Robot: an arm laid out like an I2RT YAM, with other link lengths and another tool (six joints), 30 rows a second.
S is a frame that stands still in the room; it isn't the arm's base.
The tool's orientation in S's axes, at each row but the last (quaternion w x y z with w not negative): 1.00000 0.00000 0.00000 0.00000; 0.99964 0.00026 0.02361 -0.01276; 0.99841 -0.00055 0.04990 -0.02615; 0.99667 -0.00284 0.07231 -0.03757; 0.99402 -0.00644 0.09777 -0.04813; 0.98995 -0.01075 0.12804 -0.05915; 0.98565 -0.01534 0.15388 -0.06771; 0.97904 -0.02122 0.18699 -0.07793
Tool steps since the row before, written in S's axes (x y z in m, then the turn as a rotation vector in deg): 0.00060 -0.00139 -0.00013 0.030 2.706 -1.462; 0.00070 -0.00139 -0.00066 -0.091 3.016 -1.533; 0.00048 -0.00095 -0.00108 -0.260 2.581 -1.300; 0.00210 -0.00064 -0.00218 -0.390 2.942 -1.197; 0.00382 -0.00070 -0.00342 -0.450 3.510 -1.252; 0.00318 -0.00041 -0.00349 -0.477 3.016 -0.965; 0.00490 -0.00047 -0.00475 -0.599 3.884 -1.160; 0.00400 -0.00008 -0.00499 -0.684 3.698 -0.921
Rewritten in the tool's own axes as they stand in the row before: 0.00060 -0.00139 -0.00013 0.030 2.706 -1.462; 0.00077 -0.00137 -0.00062 -0.095 3.013 -1.539; 0.00063 -0.00092 -0.00103 -0.264 2.569 -1.323; 0.00243 -0.00046 -0.00185 -0.434 2.918 -1.240; 0.00446 -0.00026 -0.00261 -0.537 3.479 -1.304; 0.00398 0.00008 -0.00257 -0.576 2.975 -1.036; 0.00612 0.00041 -0.00303 -0.752 3.829 -1.251; 0.00550 0.00085 -0.00316 -0.887 3.616 -1.063
